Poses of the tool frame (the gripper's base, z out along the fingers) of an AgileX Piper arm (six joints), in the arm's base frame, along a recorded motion.
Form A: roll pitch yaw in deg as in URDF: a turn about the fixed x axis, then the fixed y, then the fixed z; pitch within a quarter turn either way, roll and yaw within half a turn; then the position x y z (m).
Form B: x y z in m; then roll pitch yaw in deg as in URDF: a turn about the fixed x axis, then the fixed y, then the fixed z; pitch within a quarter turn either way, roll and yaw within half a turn. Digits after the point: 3 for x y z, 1 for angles.
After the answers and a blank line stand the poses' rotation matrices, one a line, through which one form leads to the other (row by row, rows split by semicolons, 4 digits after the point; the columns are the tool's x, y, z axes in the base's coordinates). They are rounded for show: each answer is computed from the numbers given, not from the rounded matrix.
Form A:
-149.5 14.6 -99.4 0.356 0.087 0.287
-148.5 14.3 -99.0 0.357 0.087 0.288
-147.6 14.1 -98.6 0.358 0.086 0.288
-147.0 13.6 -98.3 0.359 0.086 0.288
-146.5 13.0 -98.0 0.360 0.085 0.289
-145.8 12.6 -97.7 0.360 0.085 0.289
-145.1 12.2 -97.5 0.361 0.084 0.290
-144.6 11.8 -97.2 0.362 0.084 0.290
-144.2 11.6 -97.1 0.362 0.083 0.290
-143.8 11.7 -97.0 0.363 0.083 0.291
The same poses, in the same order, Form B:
0.356 0.087 0.287 -149.5 14.6 -99.4
0.357 0.087 0.288 -148.5 14.3 -99.0
0.358 0.086 0.288 -147.6 14.1 -98.6
0.359 0.086 0.288 -147.0 13.6 -98.3
0.360 0.085 0.289 -146.5 13.0 -98.0
0.360 0.085 0.289 -145.8 12.6 -97.7
0.361 0.084 0.290 -145.1 12.2 -97.5
0.362 0.084 0.290 -144.6 11.8 -97.2
0.362 0.083 0.290 -144.2 11.6 -97.1
0.363 0.083 0.291 -143.8 11.7 -97.0

-0.1581 -0.8292 0.5362; -0.9547 0.2669 0.1314; -0.2521 -0.4911 -0.8338
-0.1516 -0.8220 0.5490; -0.9571 0.2609 0.1263; -0.2470 -0.5063 -0.8262
-0.1450 -0.8153 0.5606; -0.9590 0.2553 0.1233; -0.2436 -0.5197 -0.8189
-0.1403 -0.8114 0.5674; -0.9618 0.2478 0.1165; -0.2351 -0.5294 -0.8152
-0.1356 -0.8085 0.5727; -0.9649 0.2390 0.1089; -0.2250 -0.5378 -0.8125
-0.1308 -0.8032 0.5812; -0.9671 0.2323 0.1035; -0.2181 -0.5485 -0.8072
-0.1276 -0.7974 0.5899; -0.9691 0.2269 0.0972; -0.2113 -0.5592 -0.8016
-0.1227 -0.7939 0.5956; -0.9711 0.2197 0.0928; -0.2045 -0.5670 -0.7979
-0.1211 -0.7903 0.6006; -0.9721 0.2170 0.0895; -0.2011 -0.5730 -0.7945
-0.1193 -0.7863 0.6061; -0.9719 0.2172 0.0904; -0.2028 -0.5783 -0.7902

